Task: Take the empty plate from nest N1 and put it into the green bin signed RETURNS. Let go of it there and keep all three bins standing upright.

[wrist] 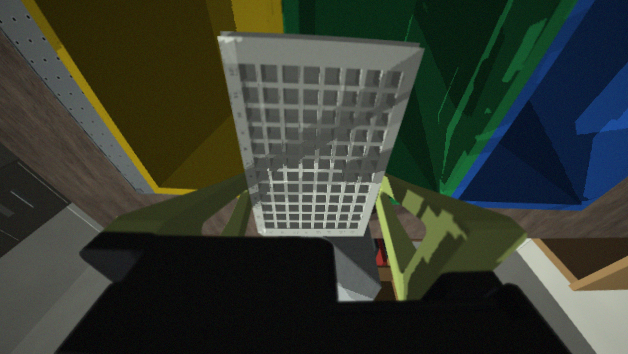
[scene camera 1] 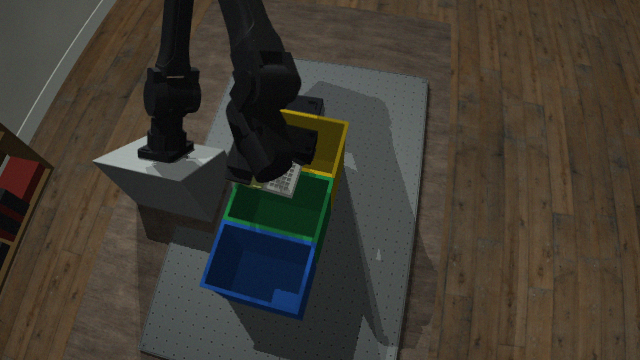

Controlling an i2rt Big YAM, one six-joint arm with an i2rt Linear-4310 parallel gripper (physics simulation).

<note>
The pictures show: my gripper, a white gridded plate, a yellow bin, a green bin and a blue bin.
My gripper shows as well in the wrist view.
</note>
